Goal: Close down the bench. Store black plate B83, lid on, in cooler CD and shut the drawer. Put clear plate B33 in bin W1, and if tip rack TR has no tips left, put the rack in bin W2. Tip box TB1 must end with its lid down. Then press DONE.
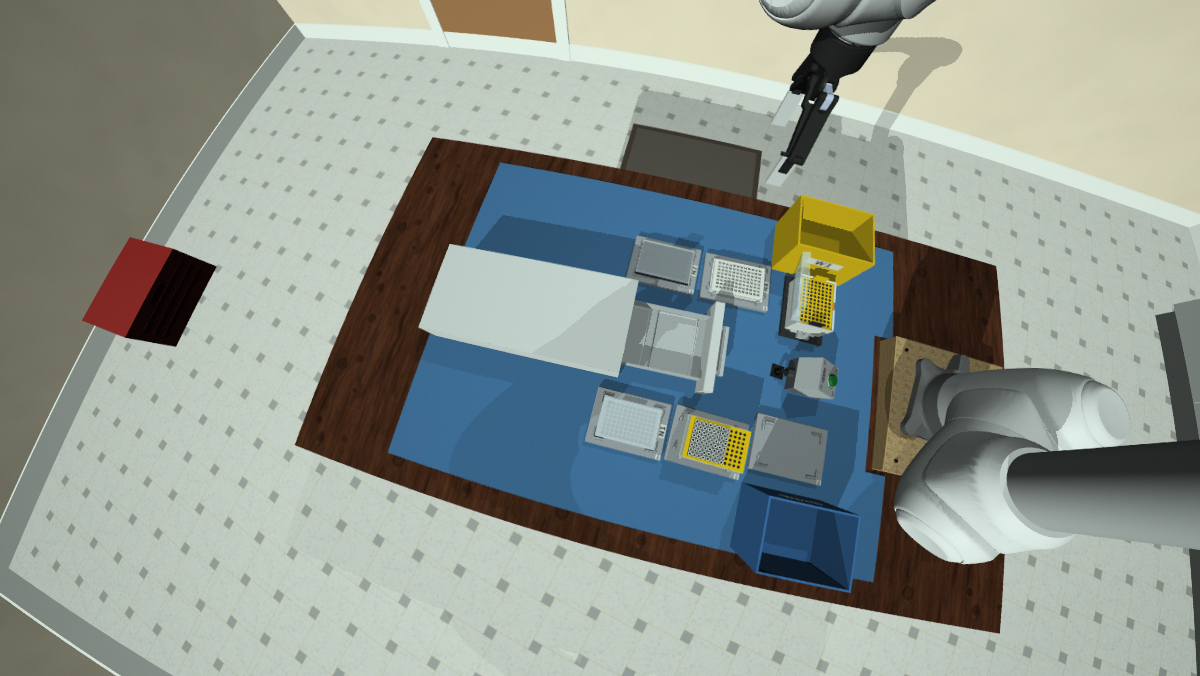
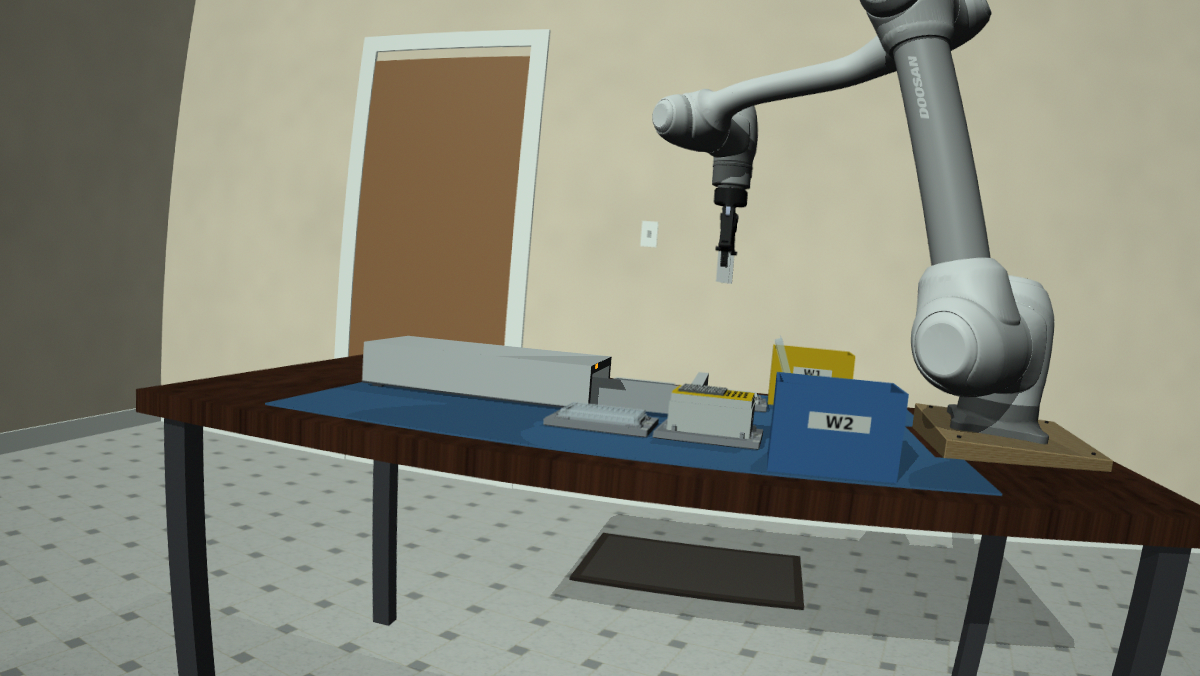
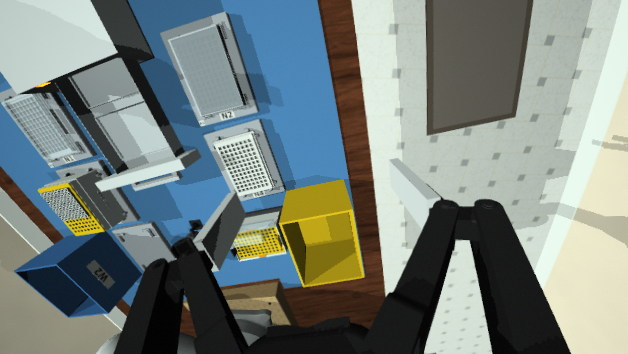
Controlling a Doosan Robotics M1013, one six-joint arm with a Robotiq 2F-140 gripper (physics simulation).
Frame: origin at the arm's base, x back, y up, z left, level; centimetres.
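Seen in the pictures: gripper, fingertip midpoint: (image 1: 775, 152) (image 2: 724, 282) (image 3: 313, 189); arm's base, link origin: (image 1: 940, 408) (image 2: 994, 426) (image 3: 247, 323).
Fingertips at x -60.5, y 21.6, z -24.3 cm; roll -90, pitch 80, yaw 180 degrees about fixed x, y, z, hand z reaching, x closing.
Observation:
Pixels of each thing's top centre, then the offset from my fingertips to it. "pt": a spot on its surface instead.
- dark-edged grey plate, top centre: (image 2: 642, 381) (image 3: 207, 74) (image 1: 665, 260) dx -11.3, dy -22.0, dz +17.6 cm
- clear plate, top centre: (image 2: 603, 409) (image 1: 629, 422) (image 3: 37, 128) dx -4.4, dy -22.2, dz +55.3 cm
- white holed rack, top centre: (image 3: 244, 167) (image 1: 738, 278) dx +6.3, dy -22.3, dz +14.4 cm
- yellow-topped box, top centre: (image 3: 255, 248) (image 1: 821, 299) dx +24.0, dy -17.4, dz +14.1 cm
- bin W1, top centre: (image 3: 325, 252) (image 2: 813, 350) (image 1: 837, 228) dx +21.2, dy -12.9, dz -1.3 cm
- Bin W2, top centre: (image 2: 839, 382) (image 1: 810, 544) (image 3: 62, 293) dx +32.9, dy -12.9, dz +62.0 cm
- green button, surface spot: (image 1: 833, 380) pt dx +31.3, dy -17.6, dz +30.3 cm
- yellow-topped rack, top centre: (image 2: 714, 389) (image 1: 718, 444) (image 3: 70, 212) dx +12.6, dy -17.2, dz +52.1 cm
- empty grey nest, top centre: (image 1: 791, 449) (image 3: 146, 252) dx +29.9, dy -23.1, dz +46.4 cm
My gripper (image 1: 781, 141) (image 2: 724, 268) (image 3: 313, 189) is open and empty, high above the bench's W1 edge. Cooler CD (image 1: 529, 306) (image 2: 478, 369) has its drawer (image 1: 671, 340) (image 3: 140, 130) pulled out, holding no plate. A dark-edged grey plate (image 1: 665, 262) (image 3: 205, 70), apparently lidded, lies on N2. A clear plate (image 1: 629, 424) (image 3: 42, 125) lies on N1. Plate codes are unreadable. A white holed rack (image 1: 737, 280) (image 3: 245, 164) shows no tips. A yellow-topped box (image 1: 817, 303) (image 3: 260, 243) beside bin W1 (image 1: 835, 226) (image 3: 332, 245) has a raised clear lid. Bin W2 (image 1: 806, 537) (image 2: 839, 428) is blue. The green button (image 1: 833, 380) is on a grey box.
A yellow-topped rack (image 1: 717, 443) (image 2: 712, 411) (image 3: 72, 209), partly filled with tips, sits on a holder beside N1. An empty grey nest (image 1: 789, 449) (image 3: 142, 245) lies between it and W2. The robot's wooden base (image 1: 888, 403) (image 2: 1024, 445) stands at the bench end.

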